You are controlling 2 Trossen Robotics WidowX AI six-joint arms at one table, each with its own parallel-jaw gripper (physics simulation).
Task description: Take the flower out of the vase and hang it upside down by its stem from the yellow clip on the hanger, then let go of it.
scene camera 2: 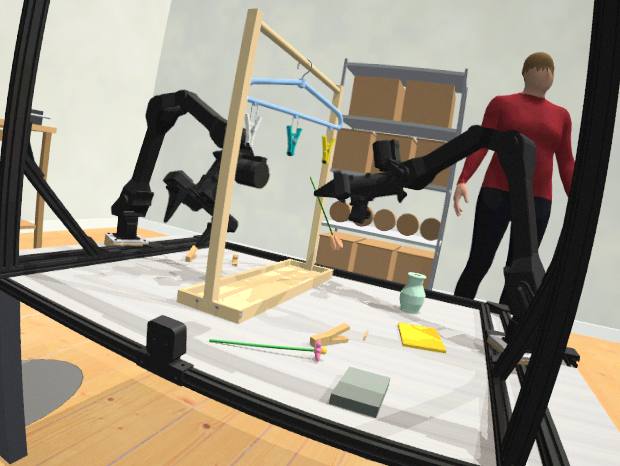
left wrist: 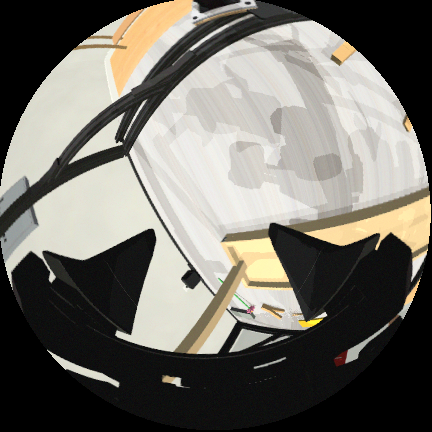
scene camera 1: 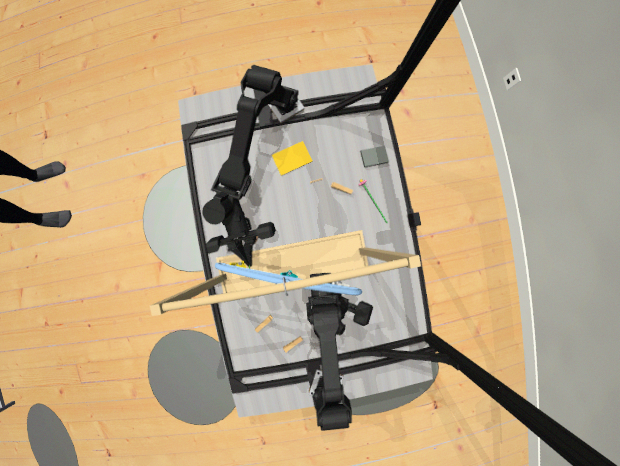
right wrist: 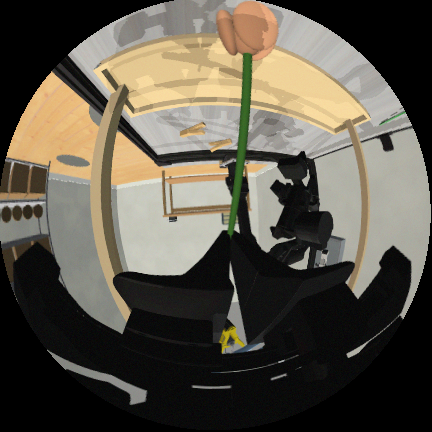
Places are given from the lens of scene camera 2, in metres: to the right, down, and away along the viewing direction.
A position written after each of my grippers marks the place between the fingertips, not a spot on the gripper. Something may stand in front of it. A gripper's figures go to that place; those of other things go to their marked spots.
my left gripper [scene camera 2: 180,235]: -0.27, 0.01, 0.81
my right gripper [scene camera 2: 314,194]: 0.01, -0.10, 0.99
